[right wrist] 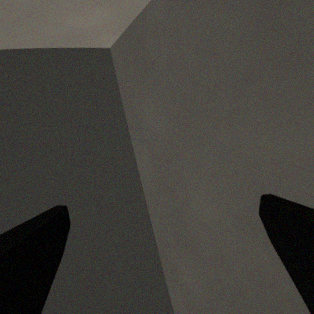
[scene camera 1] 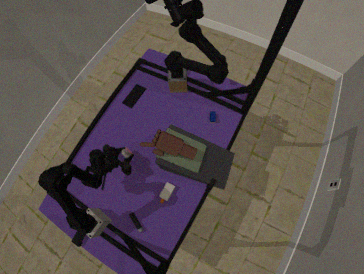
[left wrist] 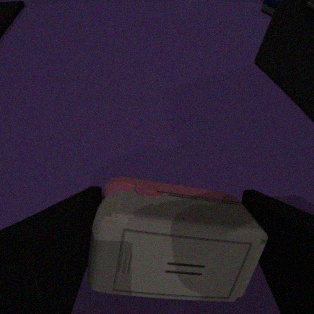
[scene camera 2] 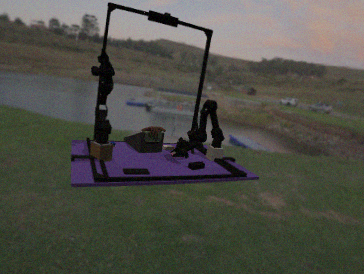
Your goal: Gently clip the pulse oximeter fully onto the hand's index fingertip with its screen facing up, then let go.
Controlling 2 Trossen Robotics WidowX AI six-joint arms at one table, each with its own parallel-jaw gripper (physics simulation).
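Frame: origin at the left arm's base, x right, y ahead, z up, level; millimetres.
Seen in the pictures: left gripper, fingertip midpoint: [scene camera 1: 129, 151] [left wrist: 172, 198] [scene camera 2: 171, 154]; right gripper, fingertip midpoint: [right wrist: 165, 210] [scene camera 2: 104, 52]; left arm's base, origin of the base link: [scene camera 1: 89, 223] [scene camera 2: 216, 146]; right arm's base, origin of the base link: [scene camera 1: 177, 73] [scene camera 2: 102, 142].
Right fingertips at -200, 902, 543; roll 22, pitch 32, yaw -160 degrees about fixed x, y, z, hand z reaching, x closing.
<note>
Offsets run from my right fingertips to a thing's middle, as dx, dy, dz. "pt": to the spot under its first point. Level surfaces: height alone.
The pulse oximeter @(+112, -535, -601) [scene camera 1: 126, 153] [left wrist: 175, 245], pale with a pink-red layer, is between the fingers of my left gripper [left wrist: 172, 198], which is shut on it. In the left wrist view its pale face shows an outlined panel with two dark lines; I cannot tell where the screen faces. In scene camera 1 the oximeter is left of and slightly below the extended finger [scene camera 1: 147, 144] of the brown hand [scene camera 1: 171, 144] [scene camera 2: 154, 130], apart from it. The hand rests on a green pad @(pt +436, -384, -546) [scene camera 1: 197, 164]. My right gripper [right wrist: 165, 210] is open and empty, far from the hand.
The pad lies on a dark grey sloped stand [scene camera 1: 220, 162] [scene camera 2: 145, 145]. A small blue object @(+348, -111, -632) [scene camera 1: 212, 116], a white box @(+388, -573, -634) [scene camera 1: 167, 191] with an orange end, a black stick-like object @(+355, -775, -635) [scene camera 1: 136, 221] and a flat black rectangle @(pt -104, -250, -640) [scene camera 1: 134, 96] [scene camera 2: 136, 171] lie on the purple mat @(dz -648) [scene camera 1: 112, 107]. A black frame surrounds it.
</note>
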